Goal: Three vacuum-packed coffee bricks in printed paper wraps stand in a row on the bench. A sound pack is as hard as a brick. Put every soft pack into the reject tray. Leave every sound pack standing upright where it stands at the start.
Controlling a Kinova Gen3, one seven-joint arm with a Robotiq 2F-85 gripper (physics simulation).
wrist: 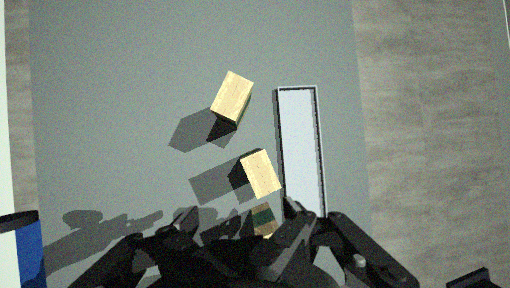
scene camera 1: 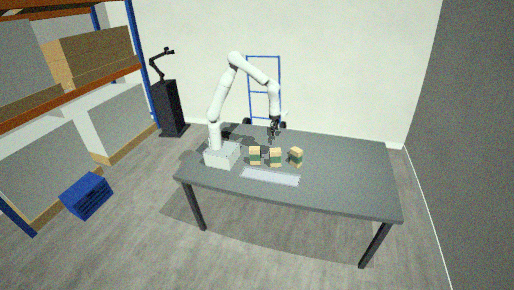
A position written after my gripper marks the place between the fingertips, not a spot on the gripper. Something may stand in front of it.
In view: my gripper (wrist: 241, 210) and a grey reject tray (wrist: 304, 184).
